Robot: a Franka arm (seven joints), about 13 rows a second.
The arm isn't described. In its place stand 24 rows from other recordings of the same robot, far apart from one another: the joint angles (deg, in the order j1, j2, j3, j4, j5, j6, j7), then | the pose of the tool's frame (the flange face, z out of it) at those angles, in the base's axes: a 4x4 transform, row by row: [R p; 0 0 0 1], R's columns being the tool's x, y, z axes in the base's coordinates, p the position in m.
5.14 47.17 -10.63 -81.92 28.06 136.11 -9.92 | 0.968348 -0.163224 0.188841 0.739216; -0.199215 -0.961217 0.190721 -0.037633; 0.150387 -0.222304 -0.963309 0.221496; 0 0 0 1
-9.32 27.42 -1.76 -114.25 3.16 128.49 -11.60 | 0.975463 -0.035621 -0.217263 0.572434; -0.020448 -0.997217 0.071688 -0.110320; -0.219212 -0.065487 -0.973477 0.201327; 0 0 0 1
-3.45 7.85 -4.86 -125.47 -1.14 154.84 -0.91 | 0.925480 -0.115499 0.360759 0.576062; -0.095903 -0.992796 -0.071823 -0.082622; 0.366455 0.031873 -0.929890 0.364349; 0 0 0 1
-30.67 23.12 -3.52 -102.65 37.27 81.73 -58.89 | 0.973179 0.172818 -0.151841 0.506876; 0.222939 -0.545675 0.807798 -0.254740; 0.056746 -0.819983 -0.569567 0.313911; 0 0 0 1
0.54 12.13 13.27 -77.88 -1.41 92.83 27.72 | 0.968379 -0.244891 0.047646 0.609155; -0.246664 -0.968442 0.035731 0.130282; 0.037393 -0.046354 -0.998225 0.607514; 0 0 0 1
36.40 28.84 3.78 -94.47 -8.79 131.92 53.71 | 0.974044 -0.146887 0.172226 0.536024; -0.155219 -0.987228 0.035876 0.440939; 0.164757 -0.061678 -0.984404 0.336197; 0 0 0 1
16.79 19.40 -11.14 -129.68 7.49 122.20 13.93 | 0.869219 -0.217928 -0.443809 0.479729; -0.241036 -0.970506 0.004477 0.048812; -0.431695 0.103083 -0.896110 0.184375; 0 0 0 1
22.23 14.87 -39.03 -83.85 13.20 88.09 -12.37 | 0.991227 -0.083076 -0.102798 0.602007; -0.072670 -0.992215 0.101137 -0.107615; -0.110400 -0.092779 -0.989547 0.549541; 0 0 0 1
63.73 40.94 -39.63 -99.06 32.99 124.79 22.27 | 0.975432 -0.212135 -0.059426 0.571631; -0.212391 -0.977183 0.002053 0.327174; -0.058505 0.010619 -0.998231 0.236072; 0 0 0 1
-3.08 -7.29 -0.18 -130.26 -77.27 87.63 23.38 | 0.966858 0.145709 -0.209652 0.458702; -0.179644 -0.195242 -0.964162 -0.134168; -0.181420 0.969871 -0.162596 0.451234; 0 0 0 1
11.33 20.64 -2.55 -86.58 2.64 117.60 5.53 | 0.983494 0.047372 0.174628 0.676542; 0.038617 -0.997837 0.053197 0.111254; 0.176771 -0.045575 -0.983196 0.475587; 0 0 0 1
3.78 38.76 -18.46 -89.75 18.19 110.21 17.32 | 0.748354 -0.619510 -0.237011 0.657486; -0.601272 -0.784461 0.151963 -0.121732; -0.280068 0.028786 -0.959548 0.241279; 0 0 0 1
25.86 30.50 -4.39 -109.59 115.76 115.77 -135.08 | 0.163619 0.958519 0.233389 0.575951; 0.075633 -0.248069 0.965785 0.286205; 0.983620 -0.140369 -0.113085 0.240374; 0 0 0 1
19.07 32.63 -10.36 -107.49 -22.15 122.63 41.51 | 0.953046 -0.250907 -0.169555 0.600216; -0.301103 -0.844786 -0.442350 0.078987; -0.032249 0.472634 -0.880669 0.193102; 0 0 0 1
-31.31 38.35 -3.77 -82.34 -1.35 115.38 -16.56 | 0.949538 -0.293599 -0.110352 0.585712; -0.295371 -0.955383 0.000304 -0.402839; -0.105518 0.032306 -0.993893 0.290755; 0 0 0 1
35.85 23.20 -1.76 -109.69 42.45 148.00 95.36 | -0.054352 -0.993653 0.098487 0.542285; -0.868163 0.095753 0.486954 0.353959; -0.493294 -0.059036 -0.867857 0.306498; 0 0 0 1
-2.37 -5.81 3.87 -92.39 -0.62 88.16 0.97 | 0.999580 0.008264 0.027786 0.519273; 0.008736 -0.999818 -0.016932 0.014440; 0.027641 0.017168 -0.999470 0.656343; 0 0 0 1
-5.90 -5.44 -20.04 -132.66 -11.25 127.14 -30.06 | 0.979618 0.194079 -0.051795 0.443273; 0.187418 -0.975878 -0.111965 -0.223472; -0.072276 0.099976 -0.992361 0.379126; 0 0 0 1
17.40 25.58 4.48 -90.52 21.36 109.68 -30.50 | 0.731010 0.648142 -0.213392 0.614302; 0.679243 -0.661278 0.318340 0.267500; 0.065218 -0.377655 -0.923647 0.377420; 0 0 0 1
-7.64 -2.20 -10.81 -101.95 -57.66 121.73 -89.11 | 0.050079 0.980085 0.192160 0.545289; 0.560698 0.131631 -0.817491 -0.223867; -0.826505 0.148682 -0.542940 0.621747; 0 0 0 1
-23.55 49.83 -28.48 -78.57 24.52 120.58 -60.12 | 0.997714 0.062522 -0.025663 0.522772; 0.062886 -0.997927 0.013642 -0.510028; -0.024757 -0.015224 -0.999578 0.231652; 0 0 0 1
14.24 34.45 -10.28 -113.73 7.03 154.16 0.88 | 0.992766 -0.018930 0.118565 0.617977; -0.014826 -0.999263 -0.035404 0.041669; 0.119148 0.033390 -0.992315 0.172625; 0 0 0 1
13.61 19.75 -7.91 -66.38 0.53 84.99 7.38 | 0.999704 -0.020705 -0.012771 0.641819; -0.021188 -0.999019 -0.038885 0.083007; -0.011953 0.039144 -0.999162 0.603657; 0 0 0 1
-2.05 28.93 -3.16 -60.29 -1.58 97.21 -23.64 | 0.938233 0.318738 0.134627 0.707569; 0.329365 -0.941944 -0.065274 -0.056065; 0.106006 0.105583 -0.988744 0.564130; 0 0 0 1
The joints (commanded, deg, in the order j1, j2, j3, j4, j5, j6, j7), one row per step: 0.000 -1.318 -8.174 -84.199 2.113 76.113 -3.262; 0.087 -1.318 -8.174 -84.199 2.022 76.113 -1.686; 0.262 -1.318 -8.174 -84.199 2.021 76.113 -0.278; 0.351 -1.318 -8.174 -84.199 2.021 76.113 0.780; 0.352 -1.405 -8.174 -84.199 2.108 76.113 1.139; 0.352 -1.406 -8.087 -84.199 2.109 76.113 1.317; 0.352 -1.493 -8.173 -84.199 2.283 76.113 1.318; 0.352 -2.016 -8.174 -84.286 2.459 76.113 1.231; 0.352 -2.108 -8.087 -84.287 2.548 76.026 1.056; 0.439 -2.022 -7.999 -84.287 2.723 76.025 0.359; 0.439 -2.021 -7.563 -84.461 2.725 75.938 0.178; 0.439 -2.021 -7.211 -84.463 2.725 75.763 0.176; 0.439 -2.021 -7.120 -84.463 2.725 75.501 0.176; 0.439 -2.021 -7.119 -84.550 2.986 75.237 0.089; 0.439 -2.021 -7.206 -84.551 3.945 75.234 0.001
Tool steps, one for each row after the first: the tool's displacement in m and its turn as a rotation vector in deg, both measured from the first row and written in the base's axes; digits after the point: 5 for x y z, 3 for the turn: 0.00008 0.00059 -0.00001 -0.265 0.099 -1.488; 0.00029 0.00216 -0.00001 -0.424 0.175 -2.710; 0.00040 0.00296 -0.00001 -0.542 0.232 -3.671; -0.00008 0.00316 0.00078 -0.492 0.156 -4.016; 0.00002 0.00396 0.00079 -0.513 0.164 -4.105; -0.00054 0.00354 0.00159 -0.336 0.060 -4.171; -0.00352 0.00389 0.00562 -0.122 -0.398 -4.063; -0.00410 0.00491 0.00633 -0.006 -0.422 -3.787; -0.00336 0.00687 0.00559 0.235 -0.395 -2.897; -0.00300 0.01089 0.00413 0.269 -0.145 -2.276; -0.00300 0.01417 0.00390 0.274 0.031 -1.914; -0.00344 0.01508 0.00356 0.295 0.292 -1.810; -0.00389 0.01573 0.00257 0.596 0.610 -1.674; -0.00375 0.01703 0.00270 1.555 0.510 -1.544
